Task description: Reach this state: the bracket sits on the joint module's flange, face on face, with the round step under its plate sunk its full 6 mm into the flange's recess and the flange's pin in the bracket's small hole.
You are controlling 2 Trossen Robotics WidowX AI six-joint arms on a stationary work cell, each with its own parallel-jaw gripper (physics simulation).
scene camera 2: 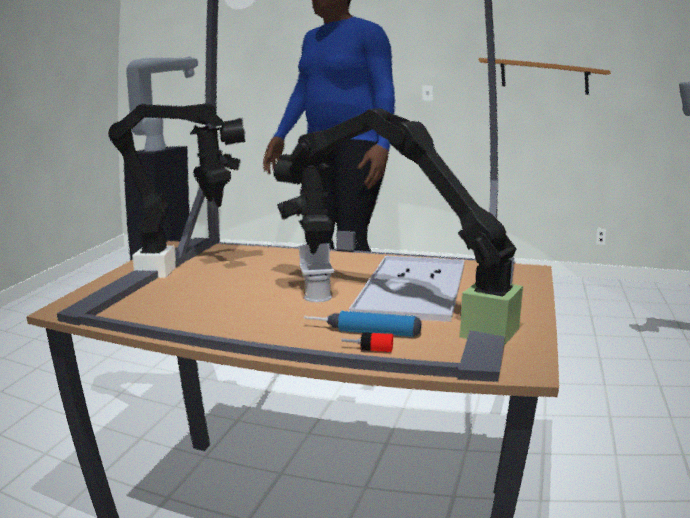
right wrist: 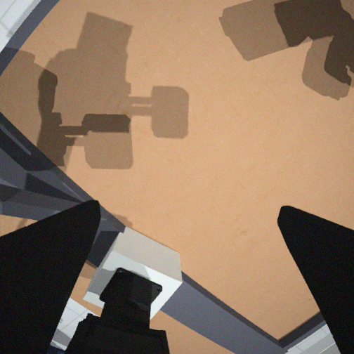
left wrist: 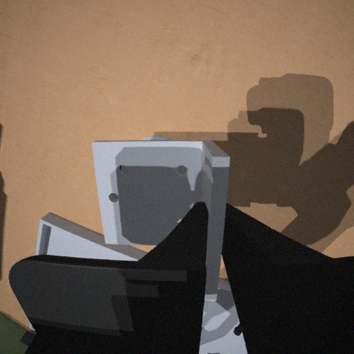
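Pixels of known places: left gripper, fingertip midpoint: (scene camera 2: 312,253); right gripper, fingertip midpoint: (scene camera 2: 214,204); left arm's base, link origin: (scene camera 2: 493,289); right arm's base, link origin: (scene camera 2: 153,250).
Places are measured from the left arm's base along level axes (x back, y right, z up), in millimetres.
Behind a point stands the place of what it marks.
Note:
The light grey bracket (scene camera 2: 316,257) @(x -453, y 40, z -9 mm) (left wrist: 102,200) is at the top of the grey joint module (scene camera 2: 317,288) @(x -415, y -13, z -62 mm), one wall upright. Its plate looks slightly tilted in scene camera 2; whether the faces meet fully cannot be told. In the left wrist view, a sliver of the module (left wrist: 156,138) shows past the plate's far edge. The round step, recess and pin are hidden, so their fit cannot be seen. My left gripper (scene camera 2: 313,249) @(x -460, y 37, z 2 mm) (left wrist: 209,210) is shut on the bracket's upright wall. My right gripper (scene camera 2: 217,202) @(x -801, y 63, z 85 mm) (right wrist: 192,212) is open and empty, high over the table's left part.
A shallow grey tray (scene camera 2: 356,305) @(x -318, y -5, z -87 mm) (left wrist: 75,240) with several small black parts lies right of the module. A blue driver (scene camera 2: 378,323) @(x -196, y -122, z -65 mm) and a red-and-black driver (scene camera 2: 381,342) @(x -150, y -190, z -70 mm) lie in front. A dark frame (scene camera 2: 267,346) @(x -323, y -309, z -74 mm) runs along the table's front edge. A person (scene camera 2: 348,78) stands behind the table.

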